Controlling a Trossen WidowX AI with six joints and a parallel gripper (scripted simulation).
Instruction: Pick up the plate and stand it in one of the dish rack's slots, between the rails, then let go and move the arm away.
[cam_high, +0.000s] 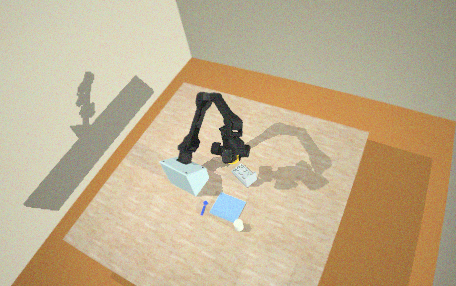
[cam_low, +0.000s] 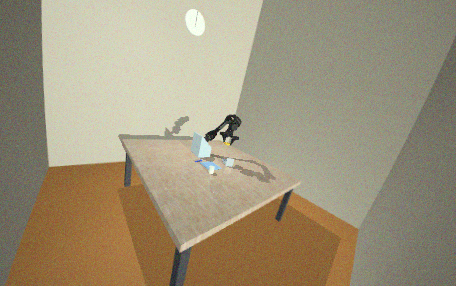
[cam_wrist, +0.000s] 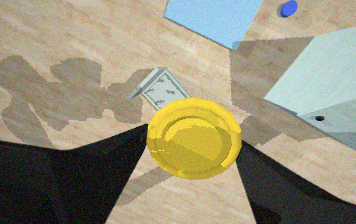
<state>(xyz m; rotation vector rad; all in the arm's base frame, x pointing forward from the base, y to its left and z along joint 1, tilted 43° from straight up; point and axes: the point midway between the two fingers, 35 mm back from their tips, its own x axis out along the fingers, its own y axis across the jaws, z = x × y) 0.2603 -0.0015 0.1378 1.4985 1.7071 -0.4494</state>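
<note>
The grey dish rack lies 3 cm ahead of my gripper tip, 3 cm to the left of it and 17 cm below it. Also, from my gripper tip: yellow plate: 1 cm above; blue spoon: 7 cm behind, 22 cm to the right, 19 cm below; light blue mat: 4 cm ahead, 17 cm to the right, 19 cm below.
</note>
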